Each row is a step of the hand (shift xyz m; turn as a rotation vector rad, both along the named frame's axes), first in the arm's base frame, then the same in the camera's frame.
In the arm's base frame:
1: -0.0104 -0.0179 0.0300 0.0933 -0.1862 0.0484
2: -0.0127 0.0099 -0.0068 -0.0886 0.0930 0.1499
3: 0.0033 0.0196 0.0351 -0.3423 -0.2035 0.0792
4: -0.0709 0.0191 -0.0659 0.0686 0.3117 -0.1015
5: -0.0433 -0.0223 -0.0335 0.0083 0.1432 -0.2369
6: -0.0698 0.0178 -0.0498 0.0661 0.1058 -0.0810
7: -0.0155 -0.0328 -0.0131 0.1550 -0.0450 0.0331
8: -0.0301 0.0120 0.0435 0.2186 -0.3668 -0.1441
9: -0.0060 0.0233 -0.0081 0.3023 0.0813 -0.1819
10: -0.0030 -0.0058 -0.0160 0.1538 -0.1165 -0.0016
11: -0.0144 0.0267 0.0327 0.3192 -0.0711 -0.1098
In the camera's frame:
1: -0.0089 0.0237 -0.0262 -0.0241 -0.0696 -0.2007
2: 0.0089 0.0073 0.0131 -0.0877 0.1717 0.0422
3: -0.0341 0.0209 0.0050 0.2207 0.2916 -0.1764
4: 0.0829 0.0195 0.0499 -0.0795 -0.0737 0.3169
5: 0.0579 0.0114 -0.0034 0.1138 -0.1288 0.2171
6: 0.0711 0.0280 0.0427 -0.0192 -0.0867 0.1193
7: 0.0304 0.0002 -0.0238 -0.1004 -0.1090 -0.0719
8: -0.0175 0.0513 -0.0011 0.1035 -0.3074 -0.3129
9: 0.0011 0.0030 0.0252 -0.0795 -0.3372 0.1053
10: 0.0153 -0.0079 0.0008 -0.0493 -0.1382 -0.1253
11: -0.0244 0.0344 0.0146 -0.0869 -0.3277 -0.0637

